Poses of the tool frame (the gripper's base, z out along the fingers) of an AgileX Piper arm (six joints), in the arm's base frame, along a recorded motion.
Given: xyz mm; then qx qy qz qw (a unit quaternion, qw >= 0).
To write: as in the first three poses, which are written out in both.
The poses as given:
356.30 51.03 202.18 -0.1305 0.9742 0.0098 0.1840
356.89 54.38 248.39 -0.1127 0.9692 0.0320 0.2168
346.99 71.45 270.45 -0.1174 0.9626 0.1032 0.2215
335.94 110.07 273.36 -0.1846 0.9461 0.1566 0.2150
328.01 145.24 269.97 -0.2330 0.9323 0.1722 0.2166
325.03 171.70 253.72 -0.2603 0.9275 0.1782 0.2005
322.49 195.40 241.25 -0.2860 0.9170 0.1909 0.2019
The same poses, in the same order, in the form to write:
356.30 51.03 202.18 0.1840 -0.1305 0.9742 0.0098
356.89 54.38 248.39 0.2168 -0.1127 0.9692 0.0320
346.99 71.45 270.45 0.2215 -0.1174 0.9626 0.1032
335.94 110.07 273.36 0.2150 -0.1846 0.9461 0.1566
328.01 145.24 269.97 0.2166 -0.2330 0.9323 0.1722
325.03 171.70 253.72 0.2005 -0.2603 0.9275 0.1782
322.49 195.40 241.25 0.2019 -0.2860 0.9170 0.1909

